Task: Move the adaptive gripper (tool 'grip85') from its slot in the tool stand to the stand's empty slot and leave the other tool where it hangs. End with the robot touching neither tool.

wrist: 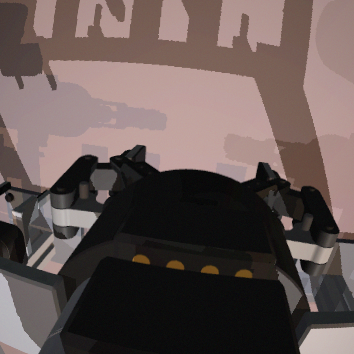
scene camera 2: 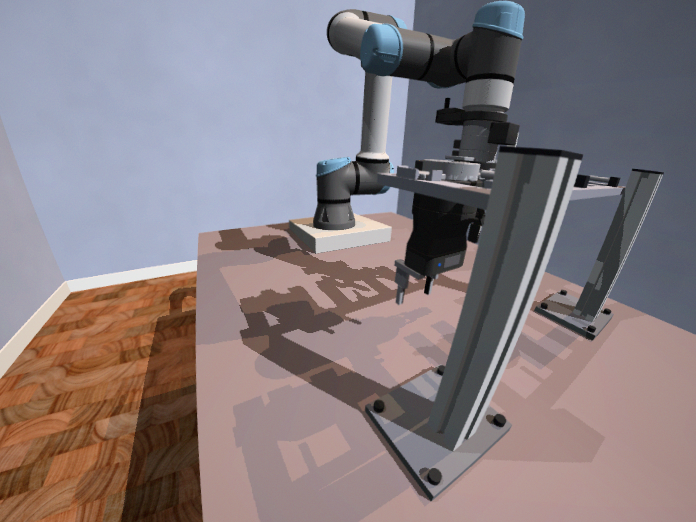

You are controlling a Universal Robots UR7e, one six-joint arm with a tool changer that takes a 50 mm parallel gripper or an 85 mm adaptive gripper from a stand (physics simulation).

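Frame: origin at the arm's base, x right, y back, z down, level; millimetres.
Seen in the pictures: hand, its tool point: (scene camera 2: 477,151); arm's base, origin of its link: (scene camera 2: 334,224).
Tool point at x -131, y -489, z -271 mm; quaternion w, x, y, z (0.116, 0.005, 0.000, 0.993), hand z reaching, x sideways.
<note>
Pixels of each thing's top centre, then the offset from my tool point to it. "*": a spot on its surface instead.
- plate, a spot on its surface: (scene camera 2: 438,188) * dx +214, dy -189, dz +39 mm
- stand's front post, a spot on its surface: (scene camera 2: 505,280) * dx +196, dy -265, dz +93 mm
- rear post, a spot on its surface: (scene camera 2: 618,247) * dx -258, dy -154, dz +144 mm
My gripper, the adaptive gripper (wrist: 202,164), has its two fingers spread wide in the wrist view, with no object between them. In scene camera 2 the arm's wrist reaches down to the stand plate (scene camera 2: 438,188), behind the other tool; the front post hides most of the adaptive gripper. Pale stand edges (wrist: 30,300) (wrist: 330,337) lie close on both sides of its body in the wrist view. Whether it is fully seated in the slot or still coupled cannot be told. The other tool, a black parallel gripper (scene camera 2: 438,230), hangs upright from the plate's left part.
The stand's front post (scene camera 2: 505,280) and rear post (scene camera 2: 618,247) rise from bolted base plates (scene camera 2: 404,427) (scene camera 2: 567,317). Black fittings (scene camera 2: 598,180) sit on the plate's right part. The robot base stands on a pale block (scene camera 2: 354,241) at the back of the table.
</note>
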